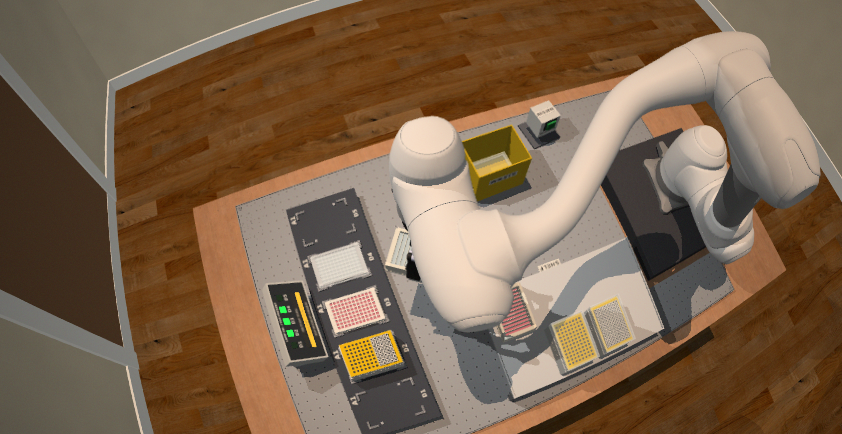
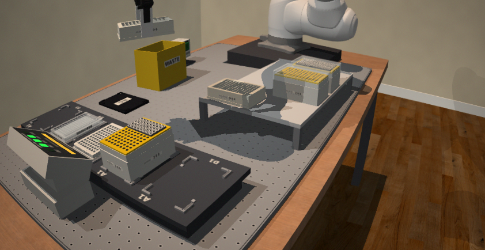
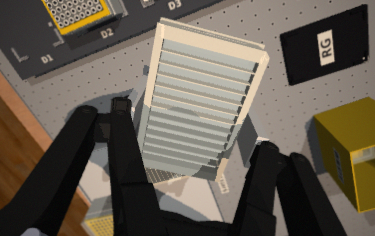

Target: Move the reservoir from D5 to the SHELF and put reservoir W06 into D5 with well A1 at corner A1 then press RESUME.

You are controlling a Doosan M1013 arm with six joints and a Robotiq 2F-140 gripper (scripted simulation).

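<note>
The pale 12-trough reservoir is 2 cm below my hand. Round my hand: black RG nest (6 cm behind, 24 cm to the right, 28 cm below); then shelf label (34 cm behind, 1 cm to the left, 28 cm below); then yellow tip rack (16 cm ahead, 15 cm to the left, 19 cm below).
</note>
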